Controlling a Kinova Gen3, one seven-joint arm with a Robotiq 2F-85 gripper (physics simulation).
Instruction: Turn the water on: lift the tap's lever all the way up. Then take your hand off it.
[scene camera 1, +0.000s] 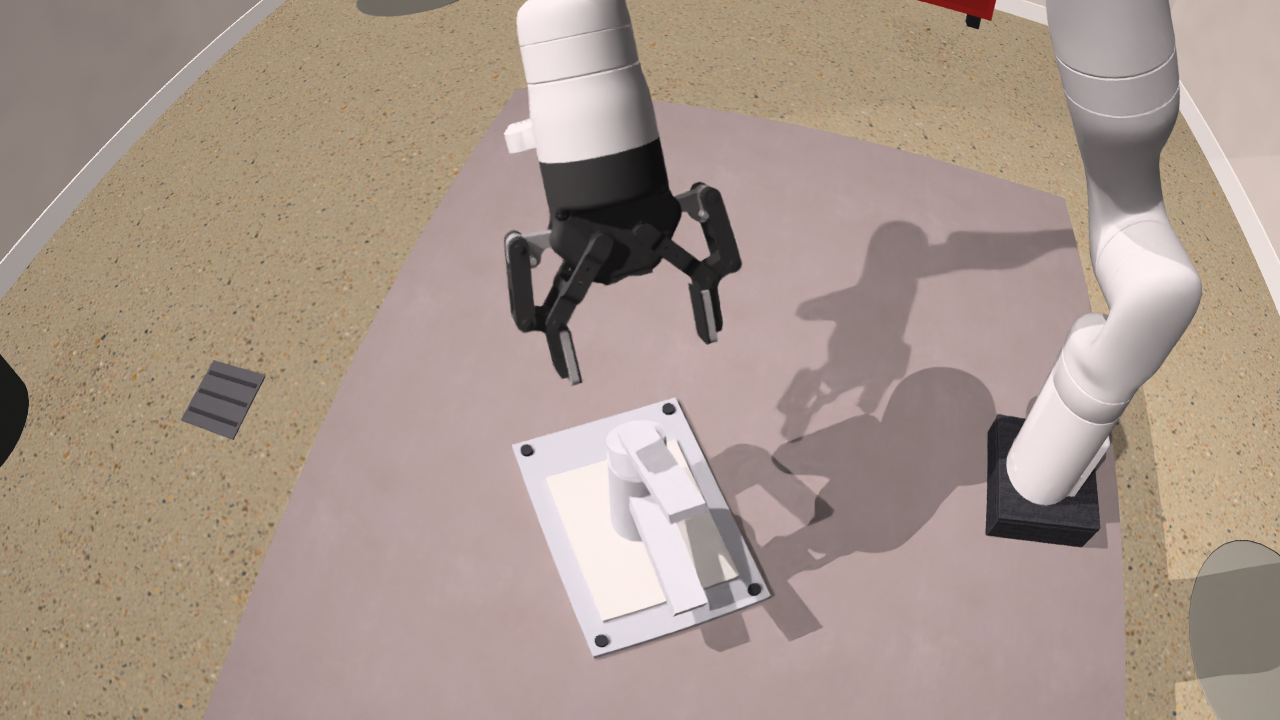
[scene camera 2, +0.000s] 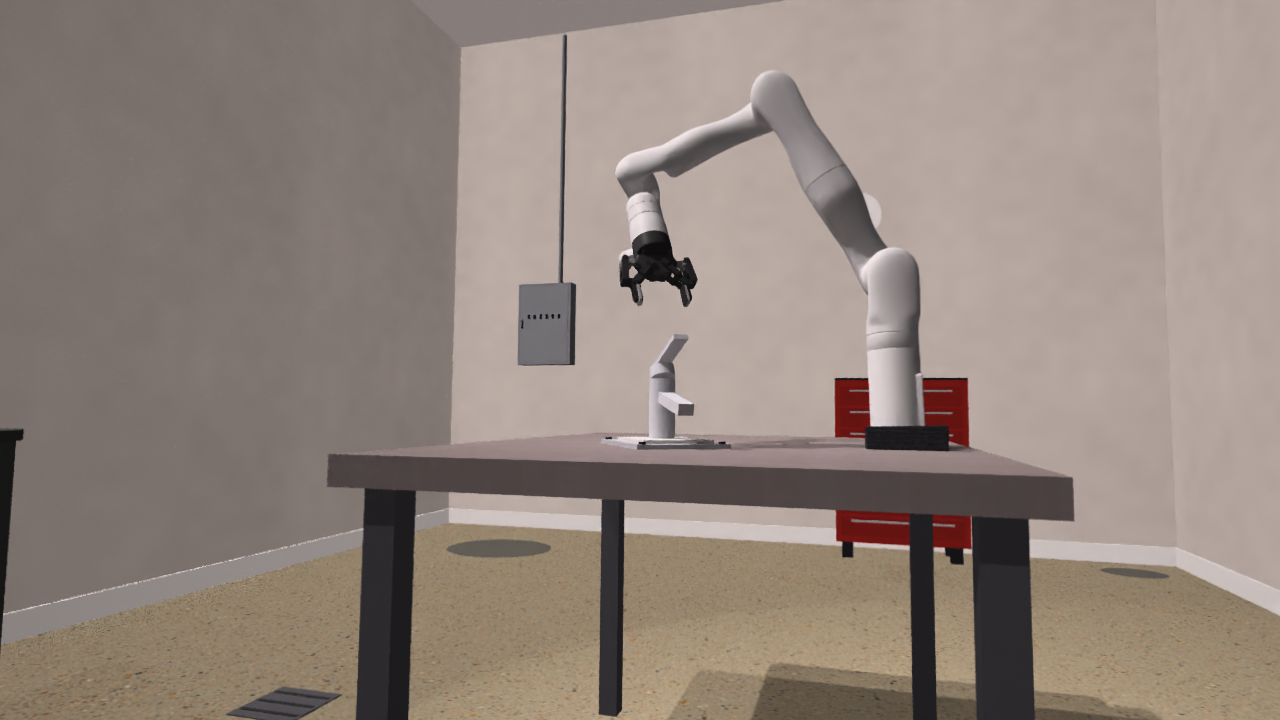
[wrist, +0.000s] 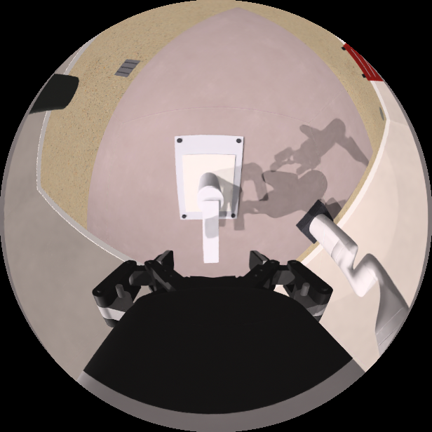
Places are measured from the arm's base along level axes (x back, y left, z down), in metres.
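Where they show: gripper, fingertip midpoint: (scene camera 1: 642, 359) (scene camera 2: 663, 304); arm's base, origin of the base link: (scene camera 1: 1040, 469) (scene camera 2: 896, 426).
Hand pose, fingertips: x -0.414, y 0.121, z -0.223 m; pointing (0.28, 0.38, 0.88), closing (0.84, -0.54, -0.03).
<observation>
Each offset is from my fingertips to the top centre of the thing. "*": to the spot under its first point.
The white tap @(* dx -0.008, dy +0.012, dz +0.181 m) (scene camera 1: 626, 505) (scene camera 2: 661, 407) (wrist: 210, 186) stands upright on a pale baseplate @(dx -0.005, dy -0.012, dz +0.251 m) (scene camera 1: 566, 555) (scene camera 2: 626, 442) (wrist: 209, 145). Its lever @(dx +0.020, dy +0.026, dz +0.065 m) (scene camera 1: 666, 479) (scene camera 2: 673, 349) slants steeply upward from the top of the body in the scene camera 2 view. Its spout @(dx +0.033, dy +0.047, dz +0.163 m) (scene camera 1: 675, 573) (scene camera 2: 677, 405) sticks out lower down on the same side. In the wrist view lever and spout overlap, so I cannot tell them apart. My gripper (scene camera 1: 640, 358) (scene camera 2: 663, 303) (wrist: 211, 259) is open and empty. It hangs above the lever, apart from it, with the fingers pointing down.
The table (scene camera 1: 402, 537) (scene camera 2: 698, 479) carries the tap and the arm's black base (scene camera 1: 1042, 528) (scene camera 2: 905, 437) (wrist: 306, 227), at the right in both scene views. A red drawer cabinet (scene camera 2: 902, 528) stands on the floor behind the table. A grey box (scene camera 2: 546, 335) hangs on the back wall.
</observation>
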